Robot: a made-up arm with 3 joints. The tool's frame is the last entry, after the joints. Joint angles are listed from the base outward.
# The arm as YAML. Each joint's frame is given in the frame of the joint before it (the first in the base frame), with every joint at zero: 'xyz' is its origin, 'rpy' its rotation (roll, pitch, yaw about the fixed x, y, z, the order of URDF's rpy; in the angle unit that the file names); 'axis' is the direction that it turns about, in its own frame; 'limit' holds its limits. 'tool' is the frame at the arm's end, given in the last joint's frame.
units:
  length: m
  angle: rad
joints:
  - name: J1
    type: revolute
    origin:
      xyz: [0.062, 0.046, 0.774]
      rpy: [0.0, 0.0, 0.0]
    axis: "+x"
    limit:
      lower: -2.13
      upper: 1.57
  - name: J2
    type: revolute
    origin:
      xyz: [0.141, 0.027, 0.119]
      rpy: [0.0, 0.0, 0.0]
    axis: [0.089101, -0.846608, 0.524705]
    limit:
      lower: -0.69
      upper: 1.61
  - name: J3
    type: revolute
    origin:
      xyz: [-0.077, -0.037, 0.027]
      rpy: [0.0, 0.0, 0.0]
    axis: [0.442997, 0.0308, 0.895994]
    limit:
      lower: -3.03
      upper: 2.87
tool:
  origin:
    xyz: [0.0, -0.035, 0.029]
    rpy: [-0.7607, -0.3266, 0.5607]
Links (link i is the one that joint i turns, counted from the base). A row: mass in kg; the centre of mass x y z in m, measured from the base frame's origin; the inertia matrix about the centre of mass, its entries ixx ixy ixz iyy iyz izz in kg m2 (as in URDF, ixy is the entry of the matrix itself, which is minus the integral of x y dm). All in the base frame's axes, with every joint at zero. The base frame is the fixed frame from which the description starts. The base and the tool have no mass.
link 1: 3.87; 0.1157 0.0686 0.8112; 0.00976 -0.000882 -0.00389 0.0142 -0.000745 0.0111
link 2: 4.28; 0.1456 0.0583 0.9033; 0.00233 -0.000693 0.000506 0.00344 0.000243 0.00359
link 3: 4.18; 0.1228 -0.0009 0.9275; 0.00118 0 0 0.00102 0.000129 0.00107
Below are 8 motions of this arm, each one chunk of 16 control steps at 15 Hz.
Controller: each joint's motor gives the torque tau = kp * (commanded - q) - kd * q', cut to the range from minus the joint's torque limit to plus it. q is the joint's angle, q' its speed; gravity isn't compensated. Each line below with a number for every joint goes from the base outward.
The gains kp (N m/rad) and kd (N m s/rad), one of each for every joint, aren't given. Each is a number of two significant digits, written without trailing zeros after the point. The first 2 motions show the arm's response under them.
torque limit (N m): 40 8.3 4
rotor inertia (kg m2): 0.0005 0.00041 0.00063
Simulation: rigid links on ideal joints. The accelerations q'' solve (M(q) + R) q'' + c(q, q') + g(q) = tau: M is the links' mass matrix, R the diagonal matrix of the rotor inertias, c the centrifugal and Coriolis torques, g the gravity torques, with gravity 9.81 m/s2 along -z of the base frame. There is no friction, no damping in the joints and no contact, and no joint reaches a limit. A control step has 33 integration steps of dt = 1/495 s. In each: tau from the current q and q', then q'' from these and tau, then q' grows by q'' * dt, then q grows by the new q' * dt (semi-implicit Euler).
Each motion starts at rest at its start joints. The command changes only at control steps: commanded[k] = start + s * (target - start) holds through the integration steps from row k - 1 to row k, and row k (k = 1, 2, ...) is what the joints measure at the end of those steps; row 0 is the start. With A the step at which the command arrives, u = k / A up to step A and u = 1 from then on. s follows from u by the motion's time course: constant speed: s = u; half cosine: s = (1 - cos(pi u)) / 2; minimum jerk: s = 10 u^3 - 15 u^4 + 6 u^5; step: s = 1 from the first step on.
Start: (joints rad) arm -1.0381 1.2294 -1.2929
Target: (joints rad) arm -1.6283 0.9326 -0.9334
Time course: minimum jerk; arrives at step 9
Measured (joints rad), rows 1 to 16:
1: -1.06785 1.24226 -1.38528
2: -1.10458 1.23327 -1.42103
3: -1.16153 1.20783 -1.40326
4: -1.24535 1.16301 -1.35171
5: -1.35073 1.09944 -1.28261
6: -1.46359 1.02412 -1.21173
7: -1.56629 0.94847 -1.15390
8: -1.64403 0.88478 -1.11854
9: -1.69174 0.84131 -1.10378
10: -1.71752 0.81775 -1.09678
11: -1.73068 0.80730 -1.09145
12: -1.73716 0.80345 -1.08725
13: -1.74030 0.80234 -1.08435
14: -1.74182 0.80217 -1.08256
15: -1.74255 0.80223 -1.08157
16: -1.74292 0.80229 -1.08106
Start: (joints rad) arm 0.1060 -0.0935 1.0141
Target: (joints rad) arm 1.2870 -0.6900 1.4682
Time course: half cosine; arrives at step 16
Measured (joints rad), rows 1 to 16:
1: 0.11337 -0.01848 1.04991
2: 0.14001 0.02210 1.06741
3: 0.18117 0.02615 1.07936
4: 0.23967 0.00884 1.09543
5: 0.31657 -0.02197 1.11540
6: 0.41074 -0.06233 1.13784
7: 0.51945 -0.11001 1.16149
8: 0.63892 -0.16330 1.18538
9: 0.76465 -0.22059 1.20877
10: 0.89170 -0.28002 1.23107
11: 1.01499 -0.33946 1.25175
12: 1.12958 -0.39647 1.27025
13: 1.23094 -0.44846 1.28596
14: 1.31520 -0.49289 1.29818
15: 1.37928 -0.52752 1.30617
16: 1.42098 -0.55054 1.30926
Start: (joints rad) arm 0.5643 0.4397 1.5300
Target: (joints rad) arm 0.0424 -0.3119 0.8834
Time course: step
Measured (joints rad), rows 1 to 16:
1: 0.38629 0.27140 1.06174
2: 0.24565 0.03857 0.92190
3: 0.15406 -0.06955 0.92374
4: 0.10226 -0.11470 0.94389
5: 0.07501 -0.13282 0.95596
6: 0.06111 -0.13988 0.96115
7: 0.05408 -0.14253 0.96308
8: 0.05053 -0.14346 0.96374
9: 0.04873 -0.14375 0.96394
10: 0.04781 -0.14382 0.96399
11: 0.04733 -0.14382 0.96400
12: 0.04709 -0.14381 0.96399
13: 0.04696 -0.14379 0.96398
14: 0.04690 -0.14378 0.96398
15: 0.04686 -0.14378 0.96398
16: 0.04684 -0.14377 0.96398

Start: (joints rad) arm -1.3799 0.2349 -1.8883
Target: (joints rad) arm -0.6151 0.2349 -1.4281
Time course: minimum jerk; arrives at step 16
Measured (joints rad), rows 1 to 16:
1: -1.43309 0.21148 -1.96909
2: -1.48062 0.15166 -2.04193
3: -1.49820 0.11342 -2.06033
4: -1.48711 0.09884 -2.04694
5: -1.45240 0.09778 -2.01782
6: -1.39861 0.10404 -1.97984
7: -1.32960 0.11533 -1.93535
8: -1.24924 0.13115 -1.88560
9: -1.16187 0.15132 -1.83216
10: -1.07231 0.17537 -1.77727
11: -0.98569 0.20225 -1.72375
12: -0.90696 0.23031 -1.67484
13: -0.84041 0.25746 -1.63374
14: -0.78902 0.28148 -1.60294
15: -0.75369 0.30050 -1.58345
16: -0.73254 0.31338 -1.57409

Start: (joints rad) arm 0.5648 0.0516 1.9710
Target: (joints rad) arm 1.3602 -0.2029 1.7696
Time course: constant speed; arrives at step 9
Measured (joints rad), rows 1 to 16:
1: 0.62422 0.10889 1.91575
2: 0.71846 0.13797 1.83682
3: 0.81609 0.13544 1.78292
4: 0.91375 0.11639 1.74242
5: 1.01148 0.08930 1.70676
6: 1.10915 0.05798 1.67327
7: 1.20644 0.02406 1.64150
8: 1.30307 -0.01176 1.61148
9: 1.39881 -0.04911 1.58325
10: 1.45869 -0.06712 1.55792
11: 1.48875 -0.07991 1.55411
12: 1.50288 -0.08915 1.55751
13: 1.50952 -0.09513 1.56105
14: 1.51274 -0.09866 1.56328
15: 1.51435 -0.10064 1.56446
16: 1.51518 -0.10172 1.56504

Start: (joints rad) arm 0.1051 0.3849 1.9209
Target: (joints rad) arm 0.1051 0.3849 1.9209
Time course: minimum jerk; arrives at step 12
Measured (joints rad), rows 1 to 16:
1: 0.10700 0.45227 1.91666
2: 0.11294 0.49230 1.90654
3: 0.11602 0.50947 1.90442
4: 0.11734 0.51652 1.90516
5: 0.11792 0.51940 1.90608
6: 0.11818 0.52060 1.90666
7: 0.11830 0.52110 1.90696
8: 0.11836 0.52131 1.90710
9: 0.11839 0.52140 1.90716
10: 0.11841 0.52144 1.90719
11: 0.11842 0.52145 1.90720
12: 0.11842 0.52146 1.90721
13: 0.11843 0.52146 1.90721
14: 0.11843 0.52146 1.90721
15: 0.11843 0.52147 1.90721
16: 0.11843 0.52147 1.90721

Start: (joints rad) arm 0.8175 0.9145 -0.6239
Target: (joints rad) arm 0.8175 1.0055 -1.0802
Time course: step
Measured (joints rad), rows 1 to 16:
1: 0.85732 1.01421 -0.88956
2: 0.88926 1.09271 -0.98025
3: 0.90401 1.12490 -1.00725
4: 0.91015 1.13190 -1.01968
5: 0.91266 1.13141 -1.02554
6: 0.91378 1.13036 -1.02763
7: 0.91436 1.12995 -1.02806
8: 0.91467 1.12987 -1.02803
9: 0.91485 1.12988 -1.02796
10: 0.91494 1.12987 -1.02793
11: 0.91498 1.12986 -1.02791
12: 0.91501 1.12985 -1.02791
13: 0.91502 1.12984 -1.02791
14: 0.91503 1.12984 -1.02790
15: 0.91503 1.12984 -1.02790
16: 0.91503 1.12984 -1.02790

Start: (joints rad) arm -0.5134 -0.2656 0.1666
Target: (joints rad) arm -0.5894 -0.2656 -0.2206
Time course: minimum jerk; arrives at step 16
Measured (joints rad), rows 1 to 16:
1: -0.55027 -0.21215 0.22352
2: -0.57834 -0.18812 0.25250
3: -0.59527 -0.18059 0.25214
4: -0.60643 -0.17834 0.23669
5: -0.61525 -0.17777 0.21040
6: -0.62366 -0.17789 0.17486
7: -0.63258 -0.17847 0.13167
8: -0.64224 -0.17947 0.08299
9: -0.65248 -0.18085 0.03149
10: -0.66291 -0.18258 -0.01984
11: -0.67299 -0.18456 -0.06796
12: -0.68220 -0.18666 -0.11009
13: -0.69005 -0.18872 -0.14405
14: -0.69618 -0.19055 -0.16860
15: -0.70046 -0.19200 -0.18382
16: -0.70304 -0.19292 -0.19146

